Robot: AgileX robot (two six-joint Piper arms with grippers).
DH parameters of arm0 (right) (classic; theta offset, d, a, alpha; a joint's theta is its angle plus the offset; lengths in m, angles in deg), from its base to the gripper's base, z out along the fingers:
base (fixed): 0 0 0 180
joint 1: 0 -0.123 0 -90
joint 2: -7.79 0 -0.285 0
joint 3: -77.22 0 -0.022 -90
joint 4: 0 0.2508 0 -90
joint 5: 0 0 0.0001 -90
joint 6: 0 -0.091 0 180
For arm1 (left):
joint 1: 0 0.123 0 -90
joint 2: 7.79 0 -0.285 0
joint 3: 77.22 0 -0.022 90
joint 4: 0 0.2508 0 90
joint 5: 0 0 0.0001 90
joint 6: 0 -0.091 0 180
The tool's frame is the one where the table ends.
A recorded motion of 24 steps. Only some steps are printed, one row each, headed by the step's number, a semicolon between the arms.
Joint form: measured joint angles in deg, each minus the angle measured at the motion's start. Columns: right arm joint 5, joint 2, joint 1, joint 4, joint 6, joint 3; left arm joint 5, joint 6, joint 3, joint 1, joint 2, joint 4.
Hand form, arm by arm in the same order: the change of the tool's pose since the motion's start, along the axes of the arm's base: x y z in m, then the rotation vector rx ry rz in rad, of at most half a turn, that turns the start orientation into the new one. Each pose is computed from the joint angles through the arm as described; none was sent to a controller.
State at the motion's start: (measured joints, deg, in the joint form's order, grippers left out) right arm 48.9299 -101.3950 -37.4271 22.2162 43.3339 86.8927; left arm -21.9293 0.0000 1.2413 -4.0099 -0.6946 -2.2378
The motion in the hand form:
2: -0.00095 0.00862 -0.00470 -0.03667 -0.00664 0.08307; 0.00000 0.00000 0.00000 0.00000 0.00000 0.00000
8: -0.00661 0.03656 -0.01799 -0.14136 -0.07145 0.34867; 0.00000 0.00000 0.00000 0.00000 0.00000 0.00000
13: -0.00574 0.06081 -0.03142 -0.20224 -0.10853 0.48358; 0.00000 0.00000 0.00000 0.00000 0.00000 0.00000
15: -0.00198 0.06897 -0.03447 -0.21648 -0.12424 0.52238; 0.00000 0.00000 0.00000 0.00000 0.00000 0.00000
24: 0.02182 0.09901 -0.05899 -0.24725 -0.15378 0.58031; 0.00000 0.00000 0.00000 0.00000 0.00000 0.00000
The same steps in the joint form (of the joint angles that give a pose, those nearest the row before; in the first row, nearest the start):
2: 2.19 -1.71 -0.97 -0.14 3.66 1.69; 0.00 0.00 0.00 0.00 0.00 0.00
8: 6.90 -6.55 -4.58 -1.97 15.22 6.56; 0.00 0.00 0.00 0.00 0.00 0.00
13: 9.15 -11.50 -7.18 -4.16 19.90 11.59; 0.00 0.00 0.00 0.00 0.00 0.00
15: 10.19 -13.63 -7.65 -4.73 21.47 14.40; 0.00 0.00 0.00 0.00 0.00 0.00
24: 12.14 -23.54 -8.37 -6.32 23.62 25.78; 0.00 0.00 0.00 0.00 0.00 0.00

